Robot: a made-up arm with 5 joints.
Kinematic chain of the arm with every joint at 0, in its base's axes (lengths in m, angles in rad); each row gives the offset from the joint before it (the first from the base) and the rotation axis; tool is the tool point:
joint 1: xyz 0 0 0.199 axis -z
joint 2: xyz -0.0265 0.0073 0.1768 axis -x
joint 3: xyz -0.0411 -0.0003 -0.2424 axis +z
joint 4: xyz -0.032 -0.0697 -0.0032 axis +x
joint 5: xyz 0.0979 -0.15 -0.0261 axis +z
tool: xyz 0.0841 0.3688 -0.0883
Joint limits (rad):
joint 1: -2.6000..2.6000
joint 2: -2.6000..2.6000
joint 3: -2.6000..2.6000
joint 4: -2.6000..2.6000
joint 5: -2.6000..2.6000
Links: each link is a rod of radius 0.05 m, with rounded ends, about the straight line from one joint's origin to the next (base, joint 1, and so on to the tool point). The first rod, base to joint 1, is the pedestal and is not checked.
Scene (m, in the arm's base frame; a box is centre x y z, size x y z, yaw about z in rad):
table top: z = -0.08
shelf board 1: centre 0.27 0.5 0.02 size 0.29 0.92 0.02 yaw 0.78
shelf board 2: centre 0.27 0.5 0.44 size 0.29 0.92 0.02 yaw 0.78
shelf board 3: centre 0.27 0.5 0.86 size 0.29 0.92 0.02 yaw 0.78
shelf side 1: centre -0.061 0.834 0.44 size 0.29 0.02 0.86 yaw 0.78
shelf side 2: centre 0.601 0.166 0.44 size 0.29 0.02 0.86 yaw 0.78
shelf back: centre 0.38 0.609 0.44 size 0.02 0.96 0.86 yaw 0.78
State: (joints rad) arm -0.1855 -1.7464 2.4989 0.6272 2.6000
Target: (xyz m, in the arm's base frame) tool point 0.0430 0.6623 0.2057
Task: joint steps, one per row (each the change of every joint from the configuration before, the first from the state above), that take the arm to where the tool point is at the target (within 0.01 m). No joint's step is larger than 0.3 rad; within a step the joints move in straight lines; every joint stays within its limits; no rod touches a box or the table.
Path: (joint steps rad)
1: -0.1405 -0.2082 0.0253 0.0074 -0.2580
2: -0.1405 -0.2082 0.0253 0.0074 -0.2579
3: -0.1404 -0.2083 0.0252 0.0074 -0.2580
4: -0.1405 -0.2082 0.0253 0.0073 -0.2579
5: 0.0199 0.2569 -0.0621 0.0731 0.0802
6: 0.0199 0.2568 -0.0621 0.0731 0.0802
7: 0.0199 0.2569 -0.0620 0.0731 0.0802
8: 0.0199 0.2569 -0.0621 0.0732 0.0802
9: 0.1177 0.0762 -0.0227 -0.0142 0.2111
10: 0.1177 0.0762 -0.0226 -0.0142 0.2111
11: 0.1177 0.0762 -0.0226 -0.0142 0.2112

